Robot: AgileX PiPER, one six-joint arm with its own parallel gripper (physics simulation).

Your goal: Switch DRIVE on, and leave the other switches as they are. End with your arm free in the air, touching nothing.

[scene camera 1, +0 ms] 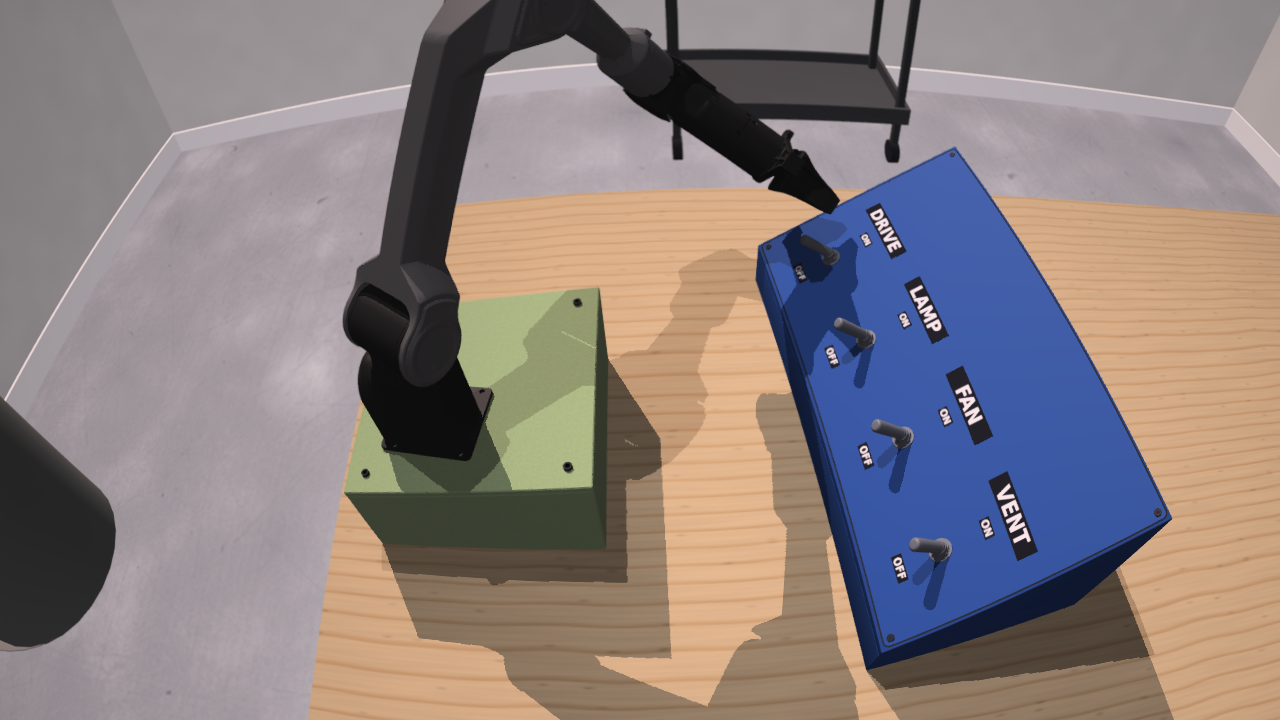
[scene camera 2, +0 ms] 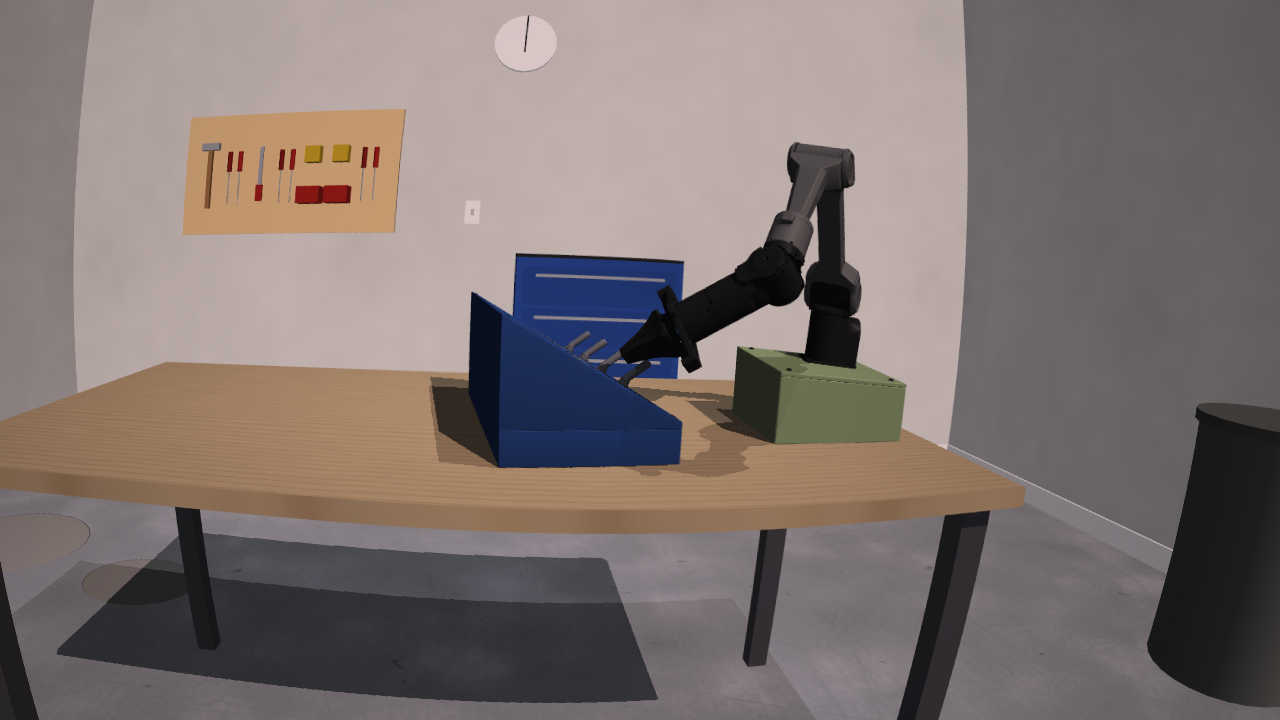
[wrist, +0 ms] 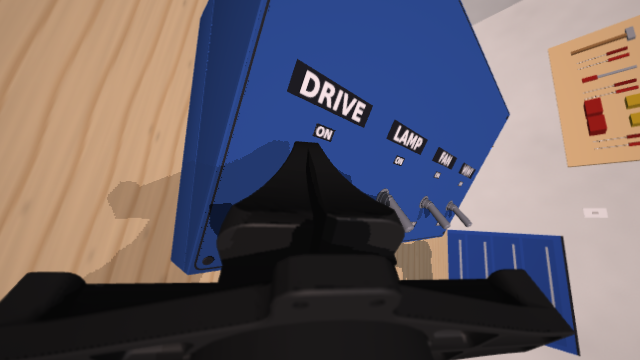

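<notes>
The blue sloped panel (scene camera 1: 1056, 385) (scene camera 2: 572, 402) (wrist: 400, 65) carries the switches. The DRIVE lever (scene camera 1: 819, 248) (scene camera 2: 637, 370) tilts toward its OFF label; in the wrist view it is hidden behind my gripper. The LAMP lever (scene camera 1: 853, 330) (wrist: 398, 212), FAN lever (scene camera 1: 891, 432) (wrist: 436, 213) and VENT lever (scene camera 1: 930, 547) (wrist: 459, 214) also tilt toward OFF. My gripper (scene camera 1: 834, 207) (scene camera 2: 624, 357) (wrist: 305, 157) is shut and empty. Its tip is close above the panel at the DRIVE end, near the ON label (wrist: 324, 132). Contact with the lever cannot be told.
My arm stands on a green block (scene camera 1: 554, 420) (scene camera 2: 841, 416) beside the panel. A blue drawer cabinet (scene camera 2: 599, 295) (wrist: 500, 255) stands behind the table (scene camera 2: 268, 402). A dark trolley (scene camera 1: 859, 113) is beyond the table, and a black bin (scene camera 1: 44, 537) (scene camera 2: 1226, 555) stands to one side.
</notes>
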